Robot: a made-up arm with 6 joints.
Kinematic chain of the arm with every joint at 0, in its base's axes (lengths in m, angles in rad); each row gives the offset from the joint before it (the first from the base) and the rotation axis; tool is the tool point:
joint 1: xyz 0 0 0.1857 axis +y
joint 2: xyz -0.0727 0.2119 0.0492 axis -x
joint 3: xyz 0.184 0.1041 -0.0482 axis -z
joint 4: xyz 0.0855 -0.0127 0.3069 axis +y
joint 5: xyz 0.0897 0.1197 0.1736 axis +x
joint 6: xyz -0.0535 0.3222 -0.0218 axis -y
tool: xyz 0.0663 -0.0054 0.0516
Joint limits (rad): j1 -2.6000..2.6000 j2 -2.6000..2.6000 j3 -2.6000..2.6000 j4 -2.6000..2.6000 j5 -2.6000..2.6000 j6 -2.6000..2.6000
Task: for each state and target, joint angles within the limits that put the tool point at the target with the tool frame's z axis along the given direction. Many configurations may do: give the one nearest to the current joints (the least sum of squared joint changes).
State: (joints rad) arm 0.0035 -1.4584 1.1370 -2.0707 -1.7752 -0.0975
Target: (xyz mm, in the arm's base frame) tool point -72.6 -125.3 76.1 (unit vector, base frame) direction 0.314 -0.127 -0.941
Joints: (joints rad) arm 0.2029 -2.1300 1.5513 -1.6790 -2.5539 -0.5091
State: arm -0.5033 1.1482 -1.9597 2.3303 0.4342 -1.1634
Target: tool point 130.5 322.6 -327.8 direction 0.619 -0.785 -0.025
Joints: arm -0.6946 1.5046 -1.4752 1.7666 0.6513 -0.7988
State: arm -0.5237 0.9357 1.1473 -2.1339 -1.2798 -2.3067
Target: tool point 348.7 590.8 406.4 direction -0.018 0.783 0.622
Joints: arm -0.3682 0.8999 0.3118 -1.3292 -1.0540 -1.4678
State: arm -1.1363 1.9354 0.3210 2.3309 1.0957 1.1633
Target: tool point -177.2 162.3 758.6 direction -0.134 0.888 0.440
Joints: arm -1.7590 2.1848 0.5068 2.2419 1.2407 1.2917
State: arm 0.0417 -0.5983 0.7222 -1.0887 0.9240 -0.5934
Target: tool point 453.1 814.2 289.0 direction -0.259 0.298 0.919
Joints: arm 0.7104 0.2525 1.0402 -1.3319 0.7428 -0.4573
